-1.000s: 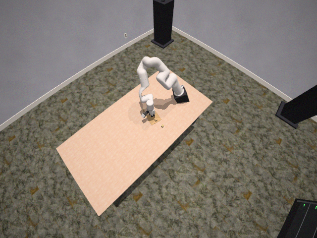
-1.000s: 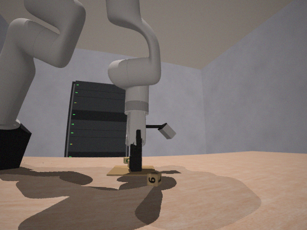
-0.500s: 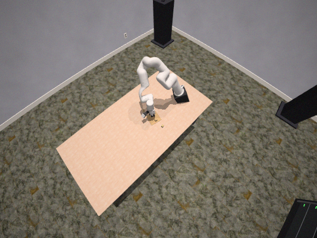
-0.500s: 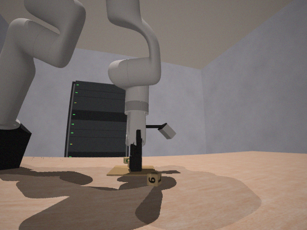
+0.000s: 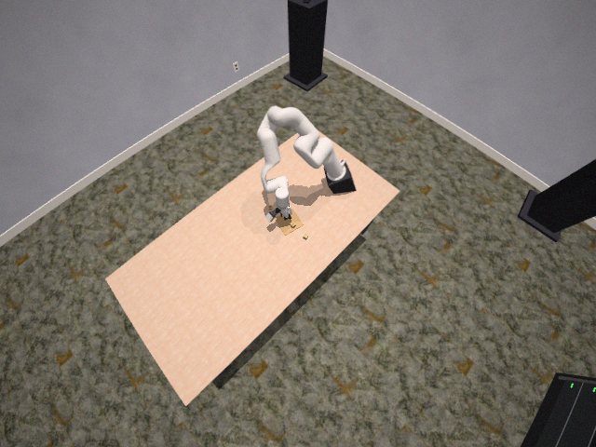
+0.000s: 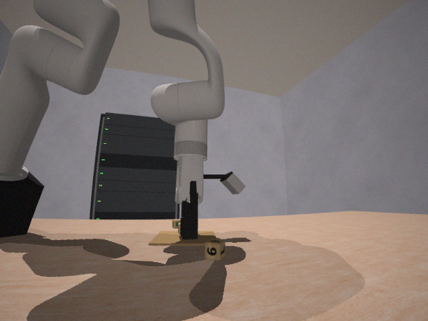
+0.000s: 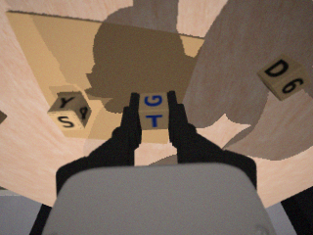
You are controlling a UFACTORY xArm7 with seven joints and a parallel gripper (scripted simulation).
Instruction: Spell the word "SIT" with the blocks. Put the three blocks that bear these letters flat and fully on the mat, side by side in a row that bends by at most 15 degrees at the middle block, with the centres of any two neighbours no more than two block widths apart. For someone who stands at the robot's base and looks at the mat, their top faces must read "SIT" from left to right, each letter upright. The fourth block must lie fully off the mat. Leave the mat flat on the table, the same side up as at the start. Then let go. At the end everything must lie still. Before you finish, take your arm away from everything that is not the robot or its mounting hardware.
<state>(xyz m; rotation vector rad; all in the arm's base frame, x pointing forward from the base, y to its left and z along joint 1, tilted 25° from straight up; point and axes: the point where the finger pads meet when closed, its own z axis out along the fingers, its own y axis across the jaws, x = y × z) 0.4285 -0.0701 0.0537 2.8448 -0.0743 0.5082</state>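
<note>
Right now the tan mat is 40 mm to the left of my hand and 30 mm below it. The rest, counted from my hand: wooden block 10 mm ahead, 190 mm to the left, 20 mm below.
</note>
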